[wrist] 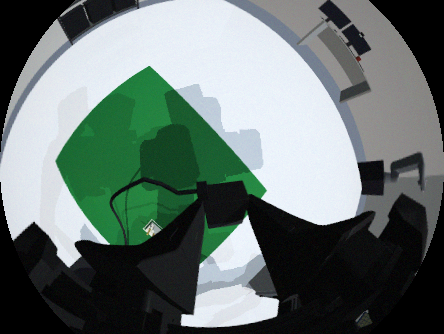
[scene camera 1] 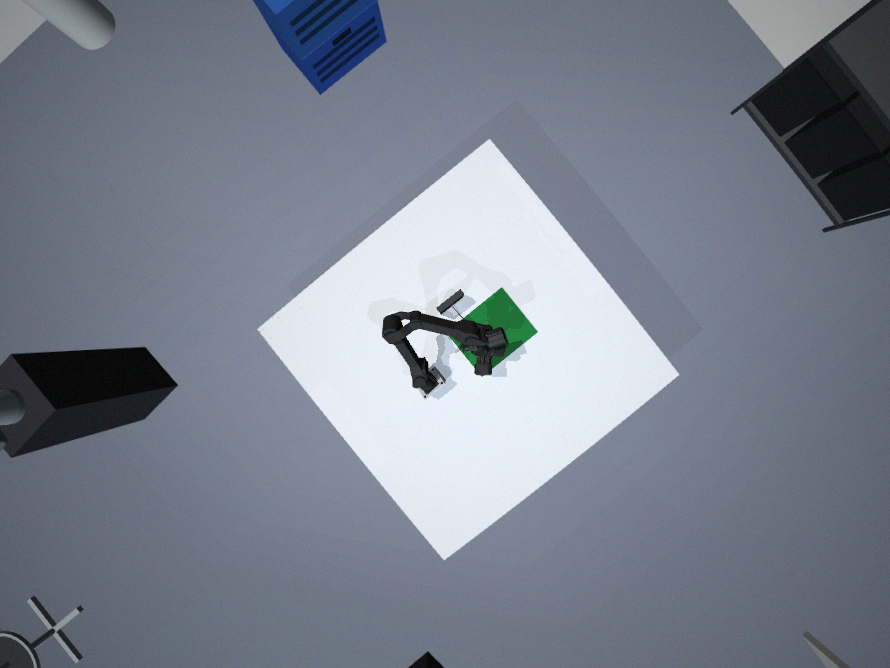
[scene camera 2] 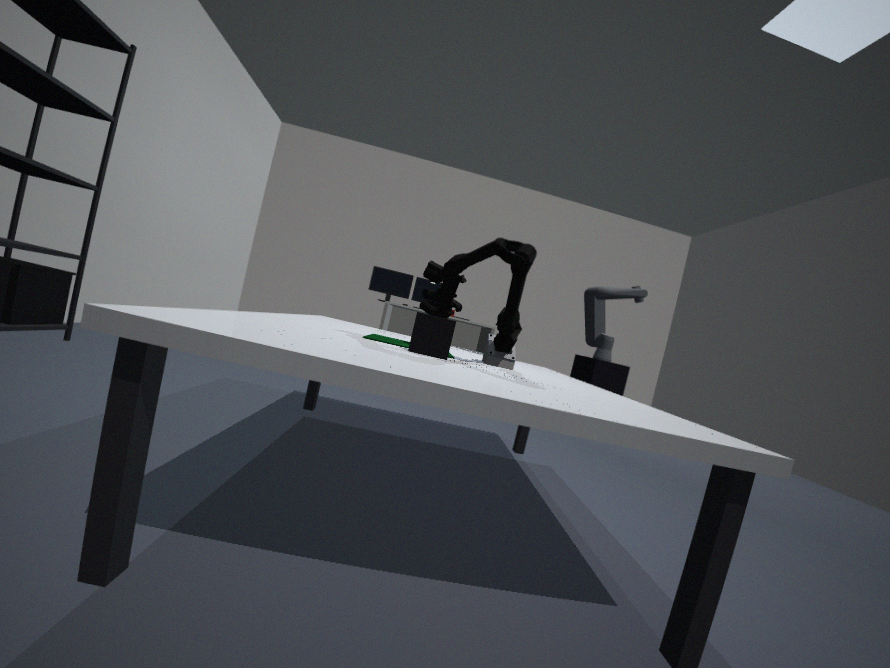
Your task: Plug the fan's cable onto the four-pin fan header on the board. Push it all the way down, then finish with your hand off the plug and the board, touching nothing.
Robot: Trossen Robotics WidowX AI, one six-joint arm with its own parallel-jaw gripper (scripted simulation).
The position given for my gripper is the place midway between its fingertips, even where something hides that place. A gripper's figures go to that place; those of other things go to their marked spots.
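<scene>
My gripper [wrist: 225,201] is 0.10 m from the lens. A black plug [wrist: 225,203] is at 0.08 m from the lens and a green board [wrist: 144,129] at 0.19 m from the lens, so the plug is nearer to the lens than the board. The marked spots on the plug and the board are 0.15 m apart.
</scene>
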